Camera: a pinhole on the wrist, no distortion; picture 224 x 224 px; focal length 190.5 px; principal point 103.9 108.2 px. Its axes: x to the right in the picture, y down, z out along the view. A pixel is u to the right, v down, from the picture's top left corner.
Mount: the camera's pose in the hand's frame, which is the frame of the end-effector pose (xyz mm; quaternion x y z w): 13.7 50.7 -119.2 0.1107 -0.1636 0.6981 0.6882
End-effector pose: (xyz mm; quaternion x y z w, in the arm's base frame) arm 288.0 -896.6 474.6 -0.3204 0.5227 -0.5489 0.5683
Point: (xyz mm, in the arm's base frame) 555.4 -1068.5 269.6
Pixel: outside the picture
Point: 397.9 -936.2 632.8
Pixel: 69 114
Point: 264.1 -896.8 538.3
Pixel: 21 129
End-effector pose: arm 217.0 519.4 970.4 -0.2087 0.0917 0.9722 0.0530
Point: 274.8 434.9 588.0
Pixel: behind the camera
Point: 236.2 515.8 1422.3
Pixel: 191 179
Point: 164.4 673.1 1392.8
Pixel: 136 138
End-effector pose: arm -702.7 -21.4 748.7 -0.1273 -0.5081 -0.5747 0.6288
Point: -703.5 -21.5 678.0
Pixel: 39 210
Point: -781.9 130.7 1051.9
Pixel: 217 9
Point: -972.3 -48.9 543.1
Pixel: outside the picture
